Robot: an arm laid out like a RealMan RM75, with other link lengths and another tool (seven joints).
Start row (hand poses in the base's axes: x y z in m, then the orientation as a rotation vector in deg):
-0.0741 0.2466 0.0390 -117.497 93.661 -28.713
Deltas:
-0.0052 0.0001 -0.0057 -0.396 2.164 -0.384
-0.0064 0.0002 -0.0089 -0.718 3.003 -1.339
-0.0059 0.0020 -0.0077 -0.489 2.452 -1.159
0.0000 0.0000 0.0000 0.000 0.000 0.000
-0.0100 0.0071 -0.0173 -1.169 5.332 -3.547
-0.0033 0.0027 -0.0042 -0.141 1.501 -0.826
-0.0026 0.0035 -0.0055 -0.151 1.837 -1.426
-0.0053 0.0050 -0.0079 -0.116 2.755 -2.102
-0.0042 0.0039 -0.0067 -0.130 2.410 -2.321
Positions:
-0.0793 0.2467 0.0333 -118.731 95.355 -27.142
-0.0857 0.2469 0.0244 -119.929 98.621 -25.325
-0.0916 0.2489 0.0167 -120.746 101.356 -23.722
-0.0916 0.2489 0.0167 -120.746 101.356 -23.722
-0.1016 0.2560 -0.0006 -121.584 108.504 -20.463
-0.1049 0.2587 -0.0048 -121.799 110.288 -19.279
-0.1075 0.2622 -0.0103 -121.642 112.933 -17.864
-0.1128 0.2672 -0.0182 -121.286 116.827 -15.566
-0.1170 0.2711 -0.0249 -120.426 120.770 -13.605

